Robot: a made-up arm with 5 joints. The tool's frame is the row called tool. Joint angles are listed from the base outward. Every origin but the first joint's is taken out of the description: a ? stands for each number. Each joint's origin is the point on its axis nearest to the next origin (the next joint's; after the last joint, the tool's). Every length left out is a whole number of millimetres.
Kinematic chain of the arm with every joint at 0, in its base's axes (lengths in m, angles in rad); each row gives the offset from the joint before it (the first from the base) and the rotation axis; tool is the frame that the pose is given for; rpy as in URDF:
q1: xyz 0.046 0 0.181 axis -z
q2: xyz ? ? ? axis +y
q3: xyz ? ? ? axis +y
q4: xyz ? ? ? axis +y
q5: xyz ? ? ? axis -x
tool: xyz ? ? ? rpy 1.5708 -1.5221 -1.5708
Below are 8 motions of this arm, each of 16 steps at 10 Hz.
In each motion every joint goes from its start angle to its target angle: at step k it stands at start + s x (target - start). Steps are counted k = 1, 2, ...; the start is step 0. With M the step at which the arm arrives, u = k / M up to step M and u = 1 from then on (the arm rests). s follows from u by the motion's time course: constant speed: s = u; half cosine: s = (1 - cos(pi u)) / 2; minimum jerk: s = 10 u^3 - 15 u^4 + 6 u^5.
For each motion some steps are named. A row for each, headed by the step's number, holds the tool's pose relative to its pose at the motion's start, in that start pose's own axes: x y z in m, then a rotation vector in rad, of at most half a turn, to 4 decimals.
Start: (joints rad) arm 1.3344 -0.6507 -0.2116 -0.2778 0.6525
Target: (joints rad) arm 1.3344 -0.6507 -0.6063 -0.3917 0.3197
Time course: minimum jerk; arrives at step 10
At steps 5, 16:
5: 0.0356 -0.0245 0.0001 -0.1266 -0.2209 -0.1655
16: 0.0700 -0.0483 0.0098 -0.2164 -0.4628 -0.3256

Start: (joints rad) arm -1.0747 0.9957 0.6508 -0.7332 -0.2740
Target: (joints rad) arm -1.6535 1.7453 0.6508 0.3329 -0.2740
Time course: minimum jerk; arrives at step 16
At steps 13, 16:
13: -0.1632 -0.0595 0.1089 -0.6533 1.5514 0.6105
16: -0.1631 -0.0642 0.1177 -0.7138 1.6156 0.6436

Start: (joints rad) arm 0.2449 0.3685 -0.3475 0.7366 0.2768
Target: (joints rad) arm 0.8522 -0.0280 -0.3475 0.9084 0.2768
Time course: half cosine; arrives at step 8
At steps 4, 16:
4: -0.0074 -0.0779 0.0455 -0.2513 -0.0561 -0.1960
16: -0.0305 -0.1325 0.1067 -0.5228 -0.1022 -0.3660

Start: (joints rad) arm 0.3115 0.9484 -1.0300 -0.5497 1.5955
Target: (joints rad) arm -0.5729 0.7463 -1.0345 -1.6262 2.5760
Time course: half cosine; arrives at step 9
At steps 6, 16:
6: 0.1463 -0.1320 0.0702 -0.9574 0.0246 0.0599
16: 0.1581 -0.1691 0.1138 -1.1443 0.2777 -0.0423

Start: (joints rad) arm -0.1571 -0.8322 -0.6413 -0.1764 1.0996
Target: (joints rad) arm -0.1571 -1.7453 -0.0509 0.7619 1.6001
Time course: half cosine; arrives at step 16
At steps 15, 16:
15: 0.0176 -0.0307 0.0955 0.5932 0.1655 0.4801
16: 0.0176 -0.0307 0.0968 0.5994 0.1657 0.4845

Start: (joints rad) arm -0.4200 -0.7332 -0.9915 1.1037 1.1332
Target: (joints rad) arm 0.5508 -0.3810 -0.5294 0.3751 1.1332
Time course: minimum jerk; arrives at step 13
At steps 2, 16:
2: -0.0018 0.0006 -0.0033 -0.0084 0.0211 0.0161
16: -0.1394 -0.0288 -0.0345 -0.3104 0.7558 0.5307

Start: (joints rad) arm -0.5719 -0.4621 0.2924 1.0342 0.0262
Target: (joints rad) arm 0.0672 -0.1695 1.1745 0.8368 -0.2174
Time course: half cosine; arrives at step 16
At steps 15, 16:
15: -0.1608 -0.0543 -0.0232 -0.2811 0.9183 -0.8640
16: -0.1622 -0.0539 -0.0225 -0.2820 0.9269 -0.8732

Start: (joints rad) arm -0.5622 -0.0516 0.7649 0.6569 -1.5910
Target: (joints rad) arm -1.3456 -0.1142 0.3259 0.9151 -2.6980
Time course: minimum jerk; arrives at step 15
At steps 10, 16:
10: -0.1104 -0.0055 0.0428 0.0740 0.2459 -0.2770
16: -0.1369 -0.0212 0.0587 0.0417 0.3305 -0.3519

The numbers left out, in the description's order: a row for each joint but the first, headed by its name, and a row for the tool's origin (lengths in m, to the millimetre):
q2: 0.041 0.002 0
q3: 0.026 0 0.106
q4: 0.104 0 0.004
q5: 0.091 0 0
tool: 0 0 0

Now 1 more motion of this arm.
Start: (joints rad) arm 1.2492 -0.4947 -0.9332 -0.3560 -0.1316
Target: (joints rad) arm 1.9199 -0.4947 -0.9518 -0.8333 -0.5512
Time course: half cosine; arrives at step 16
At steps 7, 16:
7: 0.0169 0.0065 0.0018 0.1319 -0.1693 0.0890
16: 0.0315 0.0285 0.0123 0.4536 -0.3220 0.1981

